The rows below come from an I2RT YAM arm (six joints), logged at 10 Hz.
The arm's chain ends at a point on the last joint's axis. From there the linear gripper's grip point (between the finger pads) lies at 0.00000 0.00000 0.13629 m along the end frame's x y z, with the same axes.
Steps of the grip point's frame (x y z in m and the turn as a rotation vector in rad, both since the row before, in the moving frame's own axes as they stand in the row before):
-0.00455, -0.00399, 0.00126, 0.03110, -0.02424, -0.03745
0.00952, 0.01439, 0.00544, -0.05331, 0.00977, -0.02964
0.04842, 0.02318, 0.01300, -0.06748, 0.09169, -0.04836
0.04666, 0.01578, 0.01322, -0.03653, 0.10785, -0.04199
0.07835, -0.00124, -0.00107, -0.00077, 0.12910, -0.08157
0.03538, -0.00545, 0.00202, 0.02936, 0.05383, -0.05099
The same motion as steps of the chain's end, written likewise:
-0.00117, 0.00018, 0.00137, 0.03110, -0.02424, -0.03745
0.00808, 0.00715, 0.00564, -0.05331, 0.00977, -0.02964
0.03573, 0.01431, 0.01388, -0.06748, 0.09169, -0.04836
0.03189, 0.01112, 0.01410, -0.03653, 0.10785, -0.04199
0.06082, -0.00063, 0.00006, -0.00077, 0.12910, -0.08157
0.02815, -0.00127, 0.00228, 0.02936, 0.05383, -0.05099

